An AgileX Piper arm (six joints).
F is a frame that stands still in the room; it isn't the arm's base.
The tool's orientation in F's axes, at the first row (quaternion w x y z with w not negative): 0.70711, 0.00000, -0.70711, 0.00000
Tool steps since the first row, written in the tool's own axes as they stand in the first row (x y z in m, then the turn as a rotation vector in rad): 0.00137, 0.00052, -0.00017, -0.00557, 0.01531, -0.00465; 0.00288, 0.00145, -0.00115, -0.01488, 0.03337, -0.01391; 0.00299, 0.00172, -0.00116, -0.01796, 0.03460, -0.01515; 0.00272, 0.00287, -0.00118, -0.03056, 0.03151, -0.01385; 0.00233, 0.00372, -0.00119, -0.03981, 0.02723, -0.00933; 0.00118, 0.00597, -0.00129, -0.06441, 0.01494, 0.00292; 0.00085, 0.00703, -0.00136, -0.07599, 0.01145, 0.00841; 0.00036, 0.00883, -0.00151, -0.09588, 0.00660, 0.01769; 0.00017, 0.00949, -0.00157, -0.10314, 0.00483, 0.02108; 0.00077, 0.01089, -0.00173, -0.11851, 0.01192, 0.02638; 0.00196, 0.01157, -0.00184, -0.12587, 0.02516, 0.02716
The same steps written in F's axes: 0.00017, 0.00052, 0.00137, 0.00465, 0.01531, -0.00557; 0.00115, 0.00145, 0.00288, 0.01391, 0.03337, -0.01488; 0.00116, 0.00172, 0.00299, 0.01515, 0.03460, -0.01796; 0.00118, 0.00287, 0.00272, 0.01385, 0.03151, -0.03056; 0.00119, 0.00372, 0.00233, 0.00933, 0.02723, -0.03981; 0.00129, 0.00597, 0.00118, -0.00292, 0.01494, -0.06441; 0.00136, 0.00703, 0.00085, -0.00841, 0.01145, -0.07599; 0.00151, 0.00883, 0.00036, -0.01769, 0.00660, -0.09588; 0.00157, 0.00949, 0.00017, -0.02108, 0.00483, -0.10314; 0.00173, 0.01089, 0.00077, -0.02638, 0.01192, -0.11851; 0.00184, 0.01157, 0.00196, -0.02716, 0.02516, -0.12587
